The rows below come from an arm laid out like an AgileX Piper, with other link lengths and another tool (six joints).
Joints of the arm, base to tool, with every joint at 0 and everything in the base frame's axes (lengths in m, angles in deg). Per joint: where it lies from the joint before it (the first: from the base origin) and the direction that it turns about. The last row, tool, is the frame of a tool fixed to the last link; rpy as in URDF.
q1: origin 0 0 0.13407 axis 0 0 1
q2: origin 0 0 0 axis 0 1 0
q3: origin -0.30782 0 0.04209 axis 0 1 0
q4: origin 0.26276 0 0.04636 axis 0.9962 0 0.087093
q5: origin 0 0 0 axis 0 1 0
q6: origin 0.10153 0 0.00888 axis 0.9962 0 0.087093
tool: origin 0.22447 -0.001 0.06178 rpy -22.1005 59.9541 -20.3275
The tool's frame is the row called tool.
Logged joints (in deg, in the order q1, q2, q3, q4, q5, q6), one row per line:
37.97 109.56 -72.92 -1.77 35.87 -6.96
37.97 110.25 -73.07 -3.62 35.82 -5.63
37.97 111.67 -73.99 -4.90 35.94 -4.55
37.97 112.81 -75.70 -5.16 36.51 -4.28
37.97 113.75 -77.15 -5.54 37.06 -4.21
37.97 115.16 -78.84 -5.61 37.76 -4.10
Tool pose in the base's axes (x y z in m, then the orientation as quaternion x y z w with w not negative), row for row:
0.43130 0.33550 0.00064 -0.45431 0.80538 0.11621 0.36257
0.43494 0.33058 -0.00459 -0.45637 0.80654 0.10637 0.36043
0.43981 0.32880 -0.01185 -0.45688 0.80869 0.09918 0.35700
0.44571 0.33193 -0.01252 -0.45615 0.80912 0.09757 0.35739
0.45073 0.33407 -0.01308 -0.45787 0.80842 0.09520 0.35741
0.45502 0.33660 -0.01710 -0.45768 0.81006 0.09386 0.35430
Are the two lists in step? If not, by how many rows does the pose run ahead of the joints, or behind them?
They are in step.
